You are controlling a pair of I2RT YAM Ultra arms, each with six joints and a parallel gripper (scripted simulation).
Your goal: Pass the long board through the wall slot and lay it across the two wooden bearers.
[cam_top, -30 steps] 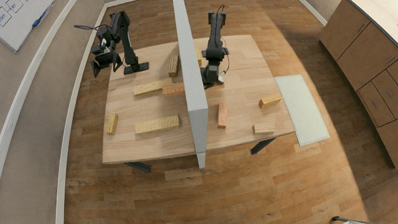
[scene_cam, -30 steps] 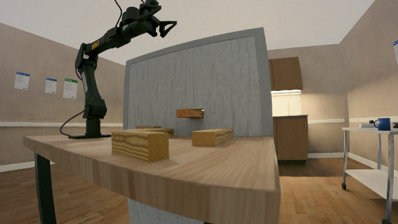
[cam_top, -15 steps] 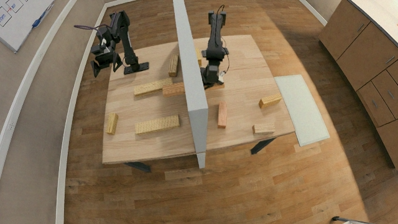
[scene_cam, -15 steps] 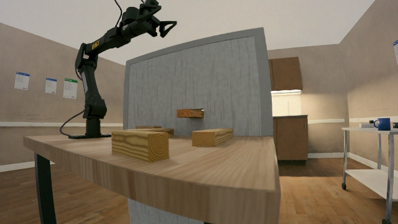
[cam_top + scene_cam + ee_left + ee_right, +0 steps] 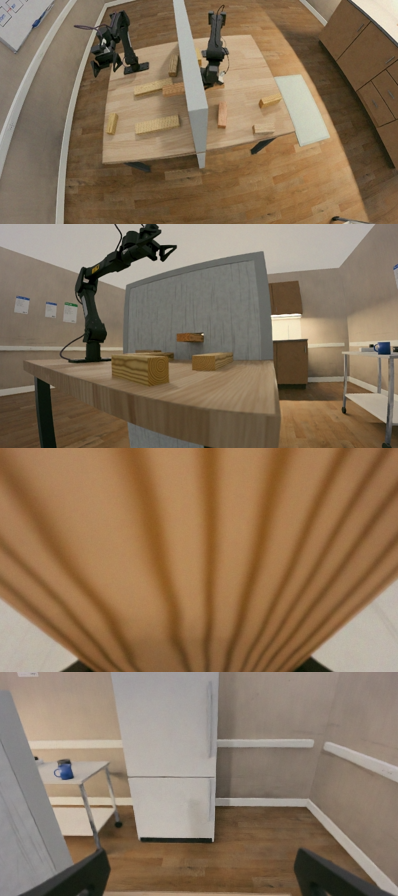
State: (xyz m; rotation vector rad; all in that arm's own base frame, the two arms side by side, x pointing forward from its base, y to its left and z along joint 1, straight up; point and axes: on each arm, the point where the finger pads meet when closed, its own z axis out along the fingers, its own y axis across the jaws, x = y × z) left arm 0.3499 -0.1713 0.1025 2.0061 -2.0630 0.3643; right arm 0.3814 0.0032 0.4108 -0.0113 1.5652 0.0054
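My left gripper is now 50 mm to the left of the long board. Also, from my left hand: small block: 80 mm ahead, 590 mm to the right, 80 mm below.
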